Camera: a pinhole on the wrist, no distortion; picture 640 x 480 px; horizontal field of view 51.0 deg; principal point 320.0 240.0 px. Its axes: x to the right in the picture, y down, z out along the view. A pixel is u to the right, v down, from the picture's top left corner.
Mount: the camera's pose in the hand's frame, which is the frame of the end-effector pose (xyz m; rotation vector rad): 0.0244 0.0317 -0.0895 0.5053 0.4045 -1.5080
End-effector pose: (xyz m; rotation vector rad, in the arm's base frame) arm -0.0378 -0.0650 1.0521 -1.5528 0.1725 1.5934
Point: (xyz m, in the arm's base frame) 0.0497 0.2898 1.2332
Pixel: 563.2 275.4
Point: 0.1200 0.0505 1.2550
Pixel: outside the picture
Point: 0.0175 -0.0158 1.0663
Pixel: 538.6 250.6
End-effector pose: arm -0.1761 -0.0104 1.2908 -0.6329 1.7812 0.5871
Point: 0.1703 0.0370 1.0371
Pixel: 288.3 450.1
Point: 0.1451 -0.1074 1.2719
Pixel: 538.0 141.9
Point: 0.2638 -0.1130 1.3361
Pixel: 534.5 43.6
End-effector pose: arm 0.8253 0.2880 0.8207 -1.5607 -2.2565 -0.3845
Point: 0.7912 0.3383 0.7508
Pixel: 94.9 275.0
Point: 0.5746 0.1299 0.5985
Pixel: outside the picture
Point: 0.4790 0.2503 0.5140
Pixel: 432.9 172.4
